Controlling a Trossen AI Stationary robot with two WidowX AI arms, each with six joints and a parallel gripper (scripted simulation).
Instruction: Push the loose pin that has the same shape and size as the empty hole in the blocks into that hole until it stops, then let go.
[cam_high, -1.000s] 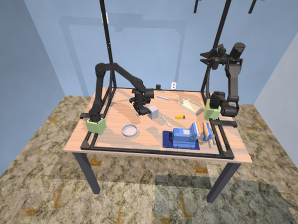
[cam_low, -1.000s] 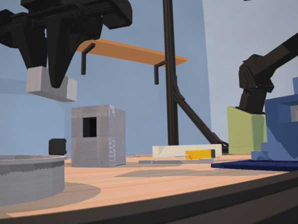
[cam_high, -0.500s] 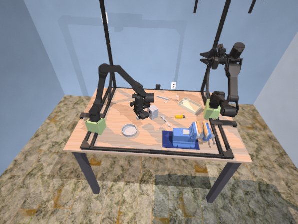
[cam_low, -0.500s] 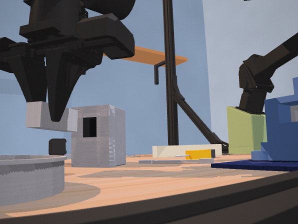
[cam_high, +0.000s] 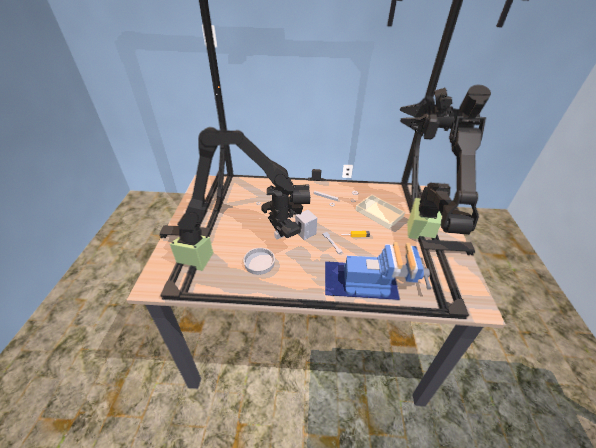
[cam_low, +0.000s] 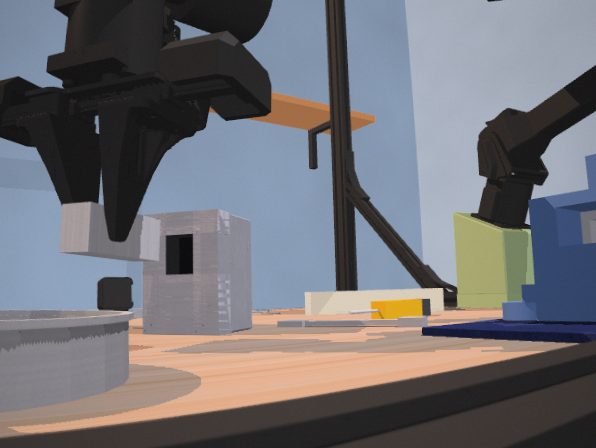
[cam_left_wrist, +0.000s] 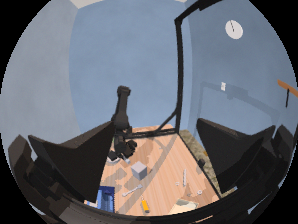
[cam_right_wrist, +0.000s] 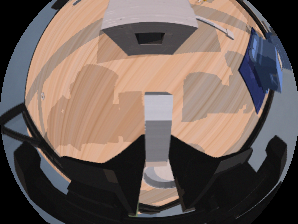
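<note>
The grey block lies 12 cm to the left of my right hand, 6 cm behind it and 5 cm below it. Also, from my right hand: round grey dish 9 cm to the right, 8 cm below, 8 cm ahead; wrench 20 cm to the left, 9 cm below, 2 cm ahead; yellow screwdriver 31 cm to the left, 8 cm below.
</note>
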